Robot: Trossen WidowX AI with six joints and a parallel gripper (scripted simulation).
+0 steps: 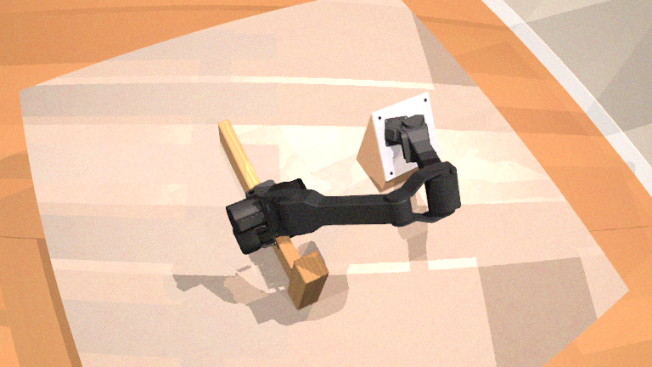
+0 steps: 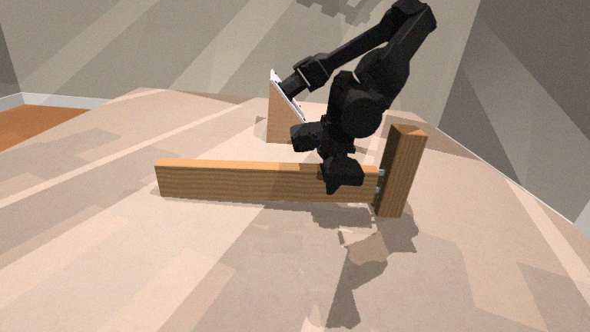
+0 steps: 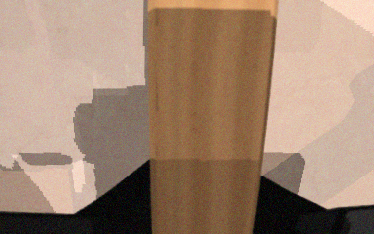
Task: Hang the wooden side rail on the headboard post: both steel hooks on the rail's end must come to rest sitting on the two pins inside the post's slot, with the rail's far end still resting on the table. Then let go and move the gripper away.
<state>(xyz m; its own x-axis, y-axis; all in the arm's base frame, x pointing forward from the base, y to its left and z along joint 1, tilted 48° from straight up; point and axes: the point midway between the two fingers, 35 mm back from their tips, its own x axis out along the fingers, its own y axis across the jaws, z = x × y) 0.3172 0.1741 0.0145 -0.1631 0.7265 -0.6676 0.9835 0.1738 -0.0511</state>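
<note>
Right now the headboard post is 1 cm behind my gripper tip, 12 cm to the left of it and 4 cm above it.
</note>
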